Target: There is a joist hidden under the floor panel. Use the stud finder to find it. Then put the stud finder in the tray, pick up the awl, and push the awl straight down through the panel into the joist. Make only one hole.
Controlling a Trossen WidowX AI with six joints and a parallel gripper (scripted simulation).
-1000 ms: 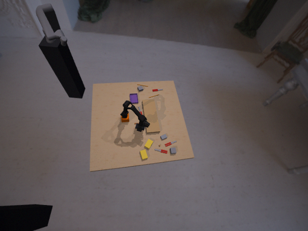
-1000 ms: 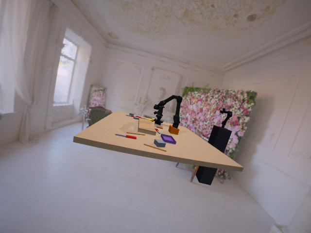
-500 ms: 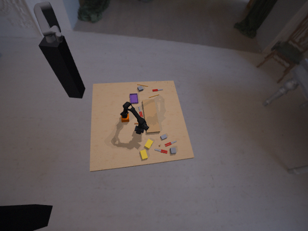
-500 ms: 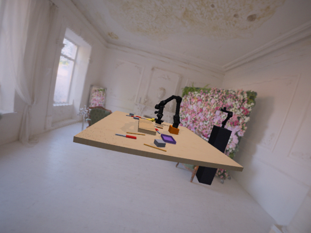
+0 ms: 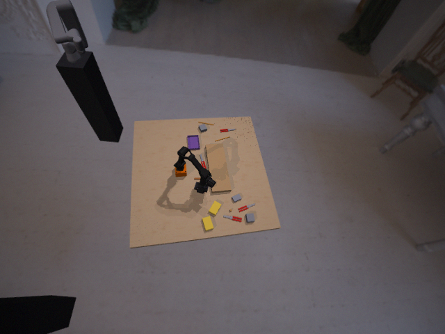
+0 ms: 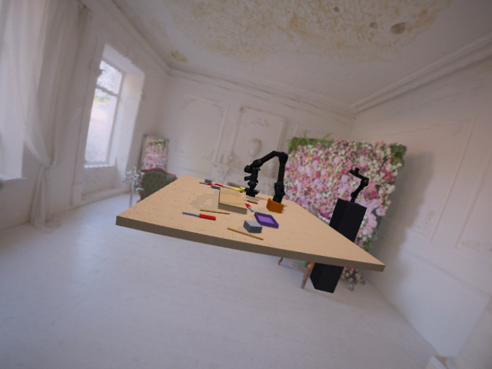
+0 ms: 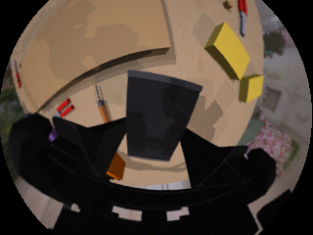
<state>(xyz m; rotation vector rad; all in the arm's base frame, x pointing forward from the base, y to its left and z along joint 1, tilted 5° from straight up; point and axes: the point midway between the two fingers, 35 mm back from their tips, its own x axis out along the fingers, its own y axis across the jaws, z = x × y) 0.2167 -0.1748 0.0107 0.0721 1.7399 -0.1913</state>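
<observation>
The stud finder is 1 cm behind my gripper tip and 2 cm below it. Round my gripper tip: purple tray 12 cm behind, 52 cm to the left, 6 cm below; awl 12 cm to the left, 6 cm below.
</observation>
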